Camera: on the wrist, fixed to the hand. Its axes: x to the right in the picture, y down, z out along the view.
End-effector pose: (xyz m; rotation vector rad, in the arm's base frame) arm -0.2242 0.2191 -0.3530 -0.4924 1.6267 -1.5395
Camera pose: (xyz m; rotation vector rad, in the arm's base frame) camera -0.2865 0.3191 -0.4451 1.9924 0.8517 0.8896
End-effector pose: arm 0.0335 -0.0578 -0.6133 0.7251 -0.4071 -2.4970
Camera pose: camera 0.1441 -0.1420 -0.6684 0.2546 -0.3091 0.6273
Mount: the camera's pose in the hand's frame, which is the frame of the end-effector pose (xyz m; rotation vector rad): -0.0123 0.0896 -0.1191 -0.1014 0.9284 2.9801
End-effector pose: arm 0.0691 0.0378 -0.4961 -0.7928 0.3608 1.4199
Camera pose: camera 0.0083 -0.0556 -0.5958 0.1353 -1.1724 -1.2434
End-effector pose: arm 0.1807 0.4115 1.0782 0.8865 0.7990 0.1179
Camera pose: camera 0.1124 0.5414 1.1067 -0.9208 0.4353 -2.6657
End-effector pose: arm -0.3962 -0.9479 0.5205 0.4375 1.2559 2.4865
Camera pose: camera -0.4466 -1.0887 0.5244 -0.3188 0.2491 -0.4483
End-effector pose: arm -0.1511 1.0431 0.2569 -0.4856 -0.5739 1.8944
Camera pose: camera -0.1440 1.0215 0.1091 1.0820 -0.7201 -0.9843
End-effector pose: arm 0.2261 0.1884 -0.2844 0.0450 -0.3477 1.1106
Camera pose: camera 0.1721 0.2427 -0.4129 0.8420 -0.5195 -1.9911
